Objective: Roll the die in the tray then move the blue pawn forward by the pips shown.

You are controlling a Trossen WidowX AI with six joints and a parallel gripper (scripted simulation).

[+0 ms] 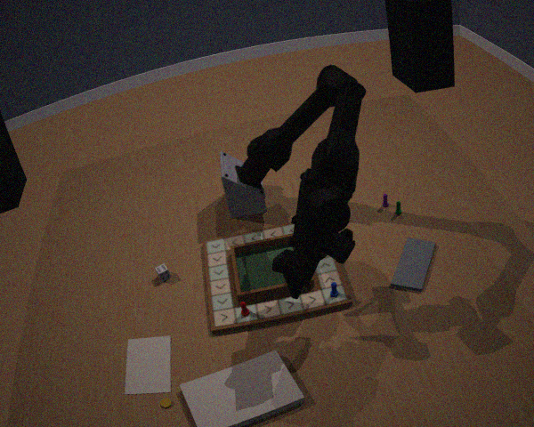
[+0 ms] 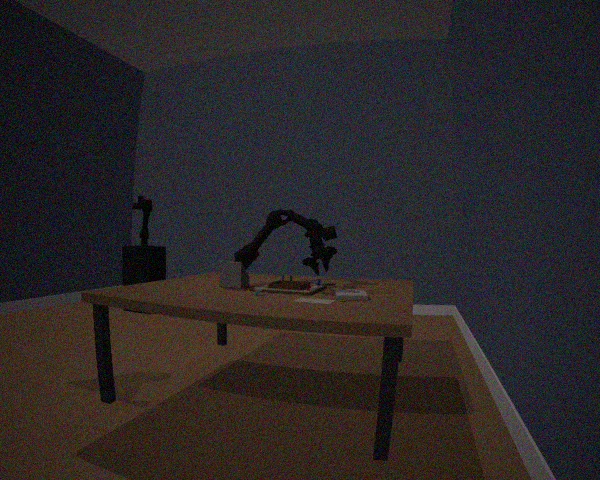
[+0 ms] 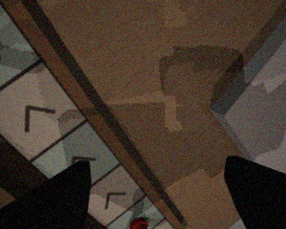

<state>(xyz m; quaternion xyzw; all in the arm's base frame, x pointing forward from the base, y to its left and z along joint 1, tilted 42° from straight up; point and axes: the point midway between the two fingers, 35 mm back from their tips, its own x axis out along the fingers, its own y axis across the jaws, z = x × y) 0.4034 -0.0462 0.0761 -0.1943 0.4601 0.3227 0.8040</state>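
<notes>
Now: the white die 230 mm behind my gripper tip, 260 mm to the right of it and 70 mm below it. The rest, counted from my gripper tip: blue pawn: 30 mm behind, 70 mm to the left, 50 mm below; red pawn: 50 mm behind, 110 mm to the right, 50 mm below; green tray: 150 mm behind, 30 mm to the right, 70 mm below.
</notes>
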